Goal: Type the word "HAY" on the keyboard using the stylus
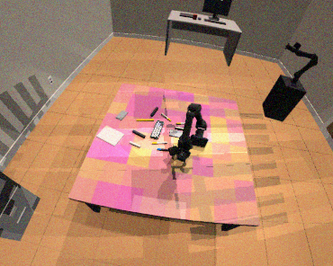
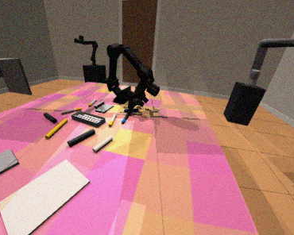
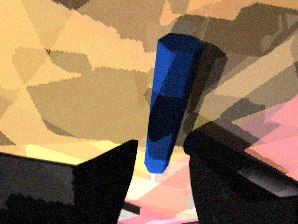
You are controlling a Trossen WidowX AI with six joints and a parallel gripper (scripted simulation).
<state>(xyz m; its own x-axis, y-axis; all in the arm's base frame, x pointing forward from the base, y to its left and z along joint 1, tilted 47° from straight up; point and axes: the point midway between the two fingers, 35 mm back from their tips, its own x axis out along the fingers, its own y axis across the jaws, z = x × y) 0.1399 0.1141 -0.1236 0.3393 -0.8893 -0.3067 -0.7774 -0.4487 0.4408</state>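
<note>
The blue stylus lies 1 cm to the right of my gripper tip, 1 cm below it and 1 cm ahead of it. Also, from my gripper tip: yellow marker: 34 cm ahead, 22 cm to the right, 1 cm below; then blue-tipped pen: 11 cm ahead, 3 cm to the left, 1 cm below; then white sheet: 56 cm ahead, 3 cm to the left, 1 cm below.
</note>
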